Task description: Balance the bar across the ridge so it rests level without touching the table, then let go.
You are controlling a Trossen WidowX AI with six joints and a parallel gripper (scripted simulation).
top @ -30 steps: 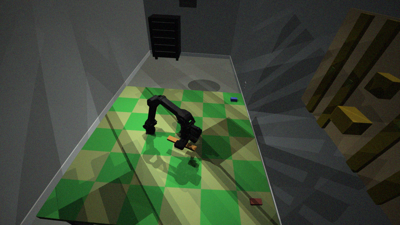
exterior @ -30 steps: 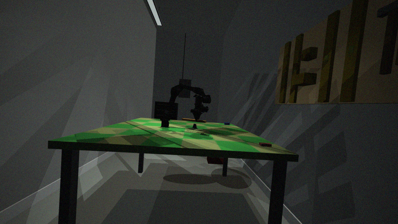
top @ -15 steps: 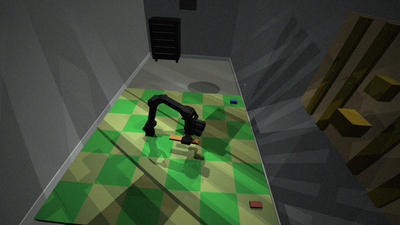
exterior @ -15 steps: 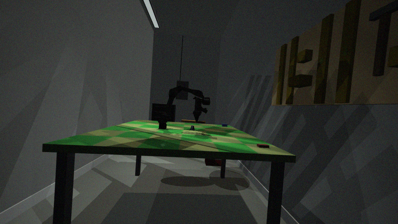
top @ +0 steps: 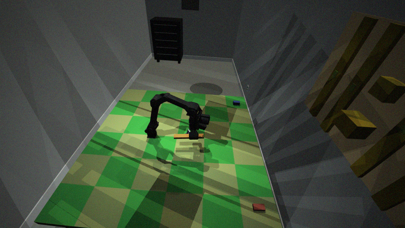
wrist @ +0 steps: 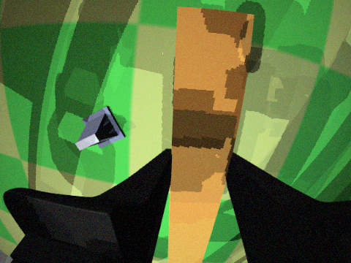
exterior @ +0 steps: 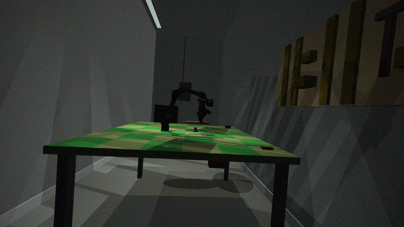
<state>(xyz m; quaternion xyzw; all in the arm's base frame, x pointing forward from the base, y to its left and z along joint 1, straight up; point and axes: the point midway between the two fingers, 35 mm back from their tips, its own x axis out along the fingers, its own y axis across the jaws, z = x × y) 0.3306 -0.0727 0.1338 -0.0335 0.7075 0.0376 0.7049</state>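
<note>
The orange bar is 30 mm behind my gripper tip. Also, from my gripper tip: flat red block: 430 mm to the right, 410 mm ahead, 90 mm below; then small blue block: 570 mm to the left, 410 mm ahead, 80 mm below.
</note>
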